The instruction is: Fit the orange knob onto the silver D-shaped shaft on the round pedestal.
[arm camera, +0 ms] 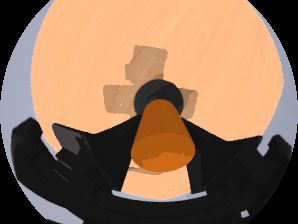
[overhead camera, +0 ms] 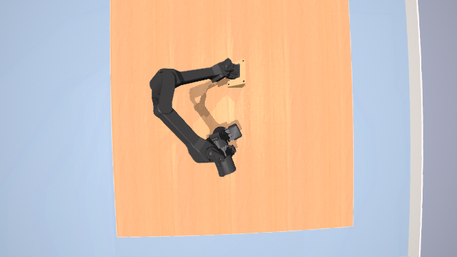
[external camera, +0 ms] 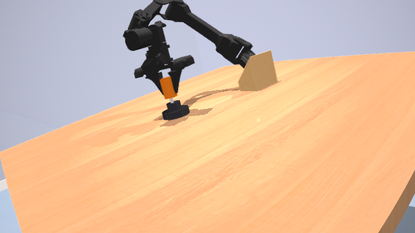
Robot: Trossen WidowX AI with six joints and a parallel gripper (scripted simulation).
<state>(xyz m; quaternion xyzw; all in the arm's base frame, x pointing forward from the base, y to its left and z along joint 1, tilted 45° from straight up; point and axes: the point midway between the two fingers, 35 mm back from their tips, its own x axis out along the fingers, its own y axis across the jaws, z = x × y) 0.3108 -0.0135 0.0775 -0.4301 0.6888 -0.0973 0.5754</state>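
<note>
The round pedestal is 40 mm below my gripper tip. Round my gripper tip: orange knob: 30 mm above.
</note>
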